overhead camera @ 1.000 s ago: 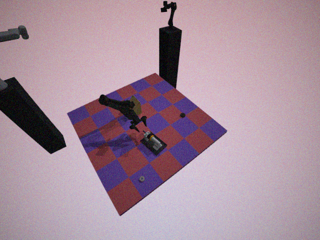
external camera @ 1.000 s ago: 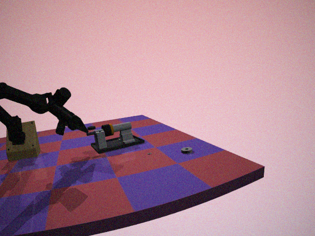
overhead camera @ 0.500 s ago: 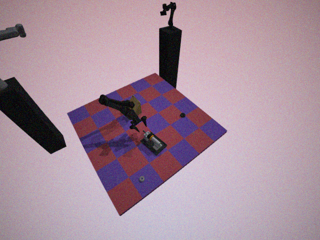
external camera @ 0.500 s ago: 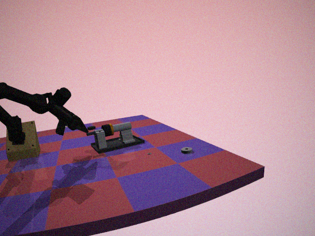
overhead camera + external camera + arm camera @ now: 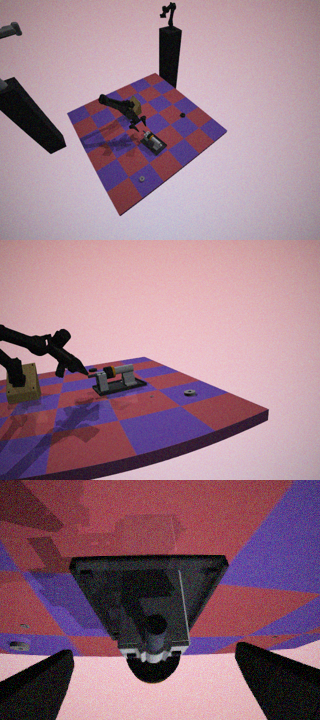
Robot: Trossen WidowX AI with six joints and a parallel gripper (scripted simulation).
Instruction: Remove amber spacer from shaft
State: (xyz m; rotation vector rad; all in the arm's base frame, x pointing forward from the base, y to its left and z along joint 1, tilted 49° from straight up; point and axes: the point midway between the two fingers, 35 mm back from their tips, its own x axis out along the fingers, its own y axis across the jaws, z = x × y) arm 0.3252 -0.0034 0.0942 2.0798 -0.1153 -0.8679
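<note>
The thin dark shaft is 80 mm ahead of my gripper tip, 20 mm to the left of it and 20 mm below it. Also, from my gripper tip: grey ring (390 mm ahead, 240 mm to the right, 90 mm below); then amber spacer (120 mm ahead, 30 mm to the left, 20 mm below).
</note>
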